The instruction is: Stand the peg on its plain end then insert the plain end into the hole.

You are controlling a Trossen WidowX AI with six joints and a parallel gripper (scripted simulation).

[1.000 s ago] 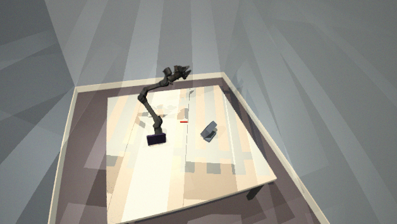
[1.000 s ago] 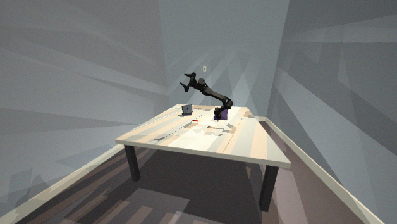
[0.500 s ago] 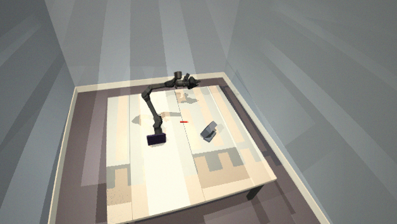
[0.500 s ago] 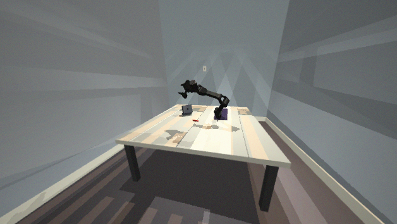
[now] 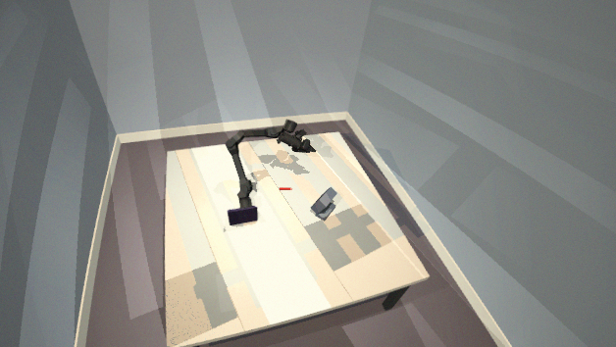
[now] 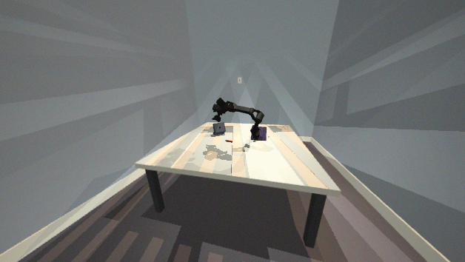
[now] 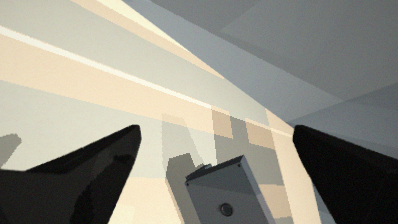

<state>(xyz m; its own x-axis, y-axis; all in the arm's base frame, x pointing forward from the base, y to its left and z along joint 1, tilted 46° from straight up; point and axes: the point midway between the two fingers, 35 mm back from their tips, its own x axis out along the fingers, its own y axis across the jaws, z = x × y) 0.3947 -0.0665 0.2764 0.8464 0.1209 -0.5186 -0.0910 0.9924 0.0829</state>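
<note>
My gripper tip is now 140 mm past the red peg, 20 mm to the left of it and 260 mm above it. Also, from my gripper tip: sloped panel: 20 mm ahead, 220 mm to the right, 190 mm below.
</note>
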